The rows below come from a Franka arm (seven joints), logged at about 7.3 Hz.
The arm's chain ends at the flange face. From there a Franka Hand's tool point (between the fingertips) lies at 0.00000 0.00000 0.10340 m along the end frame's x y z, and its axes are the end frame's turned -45 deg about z.
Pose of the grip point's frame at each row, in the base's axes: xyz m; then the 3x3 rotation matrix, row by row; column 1 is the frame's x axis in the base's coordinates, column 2 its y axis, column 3 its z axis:
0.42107 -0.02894 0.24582; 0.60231 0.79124 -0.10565; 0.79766 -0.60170 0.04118; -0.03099 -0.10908 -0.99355
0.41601 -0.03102 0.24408; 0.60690 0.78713 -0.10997; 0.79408 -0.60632 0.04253; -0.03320 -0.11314 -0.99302
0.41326 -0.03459 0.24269; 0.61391 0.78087 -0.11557; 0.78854 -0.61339 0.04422; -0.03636 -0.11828 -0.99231
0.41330 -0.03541 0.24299; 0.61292 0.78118 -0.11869; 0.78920 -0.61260 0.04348; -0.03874 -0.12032 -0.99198
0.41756 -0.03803 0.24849; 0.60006 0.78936 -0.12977; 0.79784 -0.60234 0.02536; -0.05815 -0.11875 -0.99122
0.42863 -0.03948 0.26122; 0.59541 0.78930 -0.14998; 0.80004 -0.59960 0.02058; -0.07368 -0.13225 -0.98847
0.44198 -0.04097 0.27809; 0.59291 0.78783 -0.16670; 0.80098 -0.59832 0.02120; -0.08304 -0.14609 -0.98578
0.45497 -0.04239 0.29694; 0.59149 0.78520 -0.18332; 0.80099 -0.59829 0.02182; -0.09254 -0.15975 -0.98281
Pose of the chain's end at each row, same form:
0.43199 -0.03320 0.34855; 0.98539 0.13359 -0.10565; 0.13856 -0.98950 0.04118; -0.09904 -0.05522 -0.99355
0.42738 -0.03542 0.34676; 0.98573 0.12744 -0.10997; 0.13277 -0.99023 0.04253; -0.10348 -0.05653 -0.99302
0.42521 -0.03916 0.34529; 0.98626 0.11806 -0.11557; 0.12385 -0.99131 0.04422; -0.10935 -0.05793 -0.99231
0.42557 -0.03991 0.34556; 0.98578 0.11898 -0.11869; 0.12488 -0.99122 0.04348; -0.11247 -0.05769 -0.99198
0.43098 -0.04065 0.35098; 0.98247 0.13386 -0.12977; 0.13824 -0.99008 0.02536; -0.12509 -0.04285 -0.99122
0.44414 -0.04161 0.36343; 0.97914 0.13710 -0.14998; 0.14173 -0.98969 0.02058; -0.14561 -0.04142 -0.98847
0.45922 -0.04316 0.38002; 0.97633 0.13783 -0.16670; 0.14330 -0.98945 0.02120; -0.16202 -0.04458 -0.98578
0.47393 -0.04465 0.39856; 0.97347 0.13697 -0.18332; 0.14333 -0.98944 0.02182; -0.17840 -0.04752 -0.98281

